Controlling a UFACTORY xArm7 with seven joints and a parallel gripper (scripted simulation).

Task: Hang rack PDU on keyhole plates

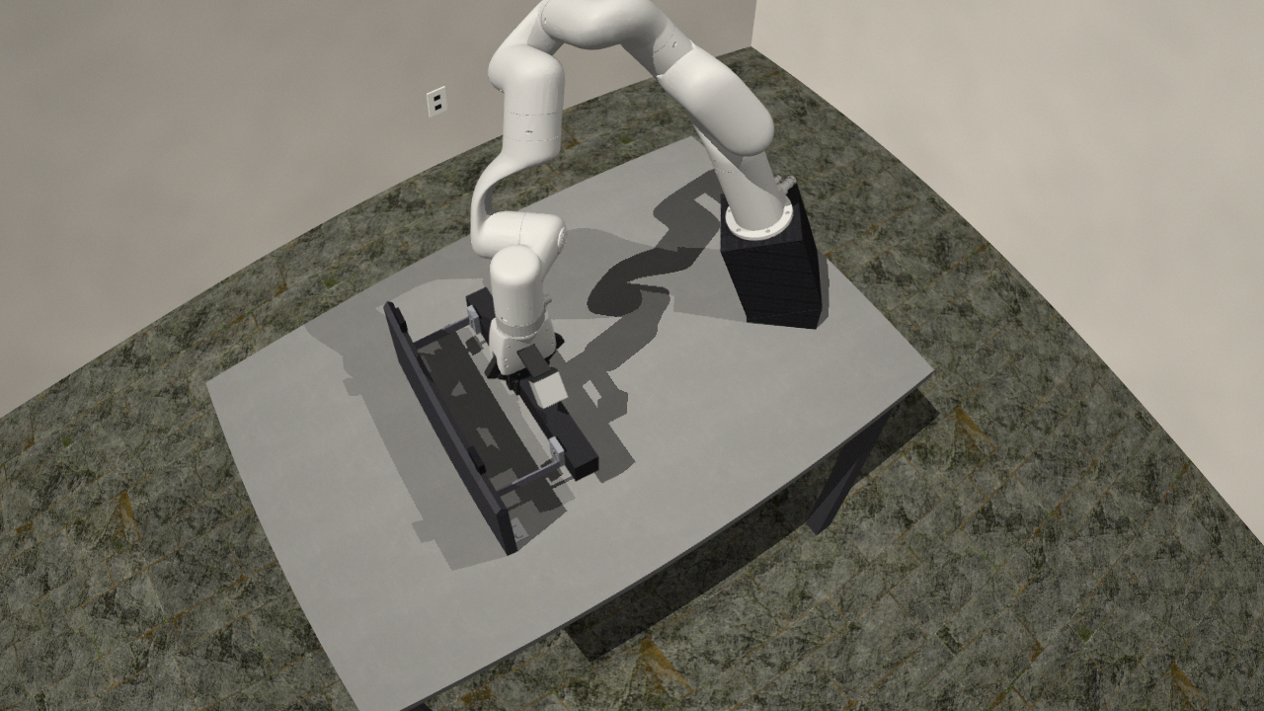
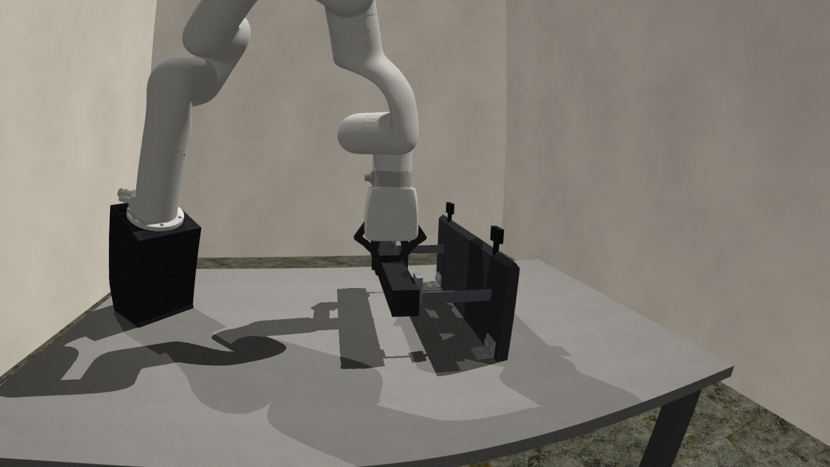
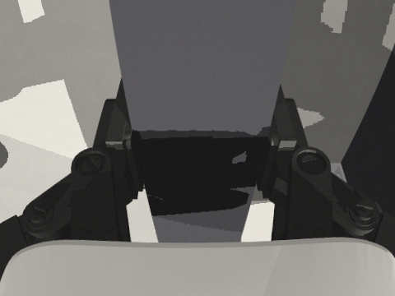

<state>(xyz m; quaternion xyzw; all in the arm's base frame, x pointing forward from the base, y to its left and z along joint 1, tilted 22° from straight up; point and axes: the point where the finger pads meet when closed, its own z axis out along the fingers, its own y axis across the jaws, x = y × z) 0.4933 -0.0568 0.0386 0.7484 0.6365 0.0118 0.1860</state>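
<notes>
Right now my hand is 20 mm short of the rack PDU and 10 mm above it. From my hand the other things lie so: upright panel 160 mm ahead, 30 mm to the right, 30 mm below.
</notes>
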